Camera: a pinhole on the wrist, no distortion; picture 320 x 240 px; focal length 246.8 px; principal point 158.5 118.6 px. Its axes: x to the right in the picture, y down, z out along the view. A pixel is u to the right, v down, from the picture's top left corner.
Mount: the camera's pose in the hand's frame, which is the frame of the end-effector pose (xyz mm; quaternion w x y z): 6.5 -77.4 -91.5 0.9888 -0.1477 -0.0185 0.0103
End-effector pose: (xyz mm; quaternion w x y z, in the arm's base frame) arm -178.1 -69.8 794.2 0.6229 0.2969 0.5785 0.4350
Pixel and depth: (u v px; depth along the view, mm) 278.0 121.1 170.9
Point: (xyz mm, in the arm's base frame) -104.8 2.4 746.8
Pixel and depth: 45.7 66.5 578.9
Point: 319.9 -266.0 970.5
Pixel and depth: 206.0 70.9 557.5
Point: 286.8 69.6 811.5
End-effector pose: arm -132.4 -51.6 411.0 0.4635 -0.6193 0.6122 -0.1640
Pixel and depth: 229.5 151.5 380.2
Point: 36.7 -30.1 174.2
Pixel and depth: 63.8 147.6 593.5
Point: 69.4 367.1 147.9
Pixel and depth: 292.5 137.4 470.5
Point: 128.8 -121.4 60.6
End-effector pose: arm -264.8 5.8 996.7 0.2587 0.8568 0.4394 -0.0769
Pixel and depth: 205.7 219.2 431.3
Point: -23.8 -188.8 821.6
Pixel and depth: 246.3 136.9 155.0
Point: -241.9 26.6 922.3
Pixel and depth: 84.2 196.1 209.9
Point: -260.3 -107.7 962.4
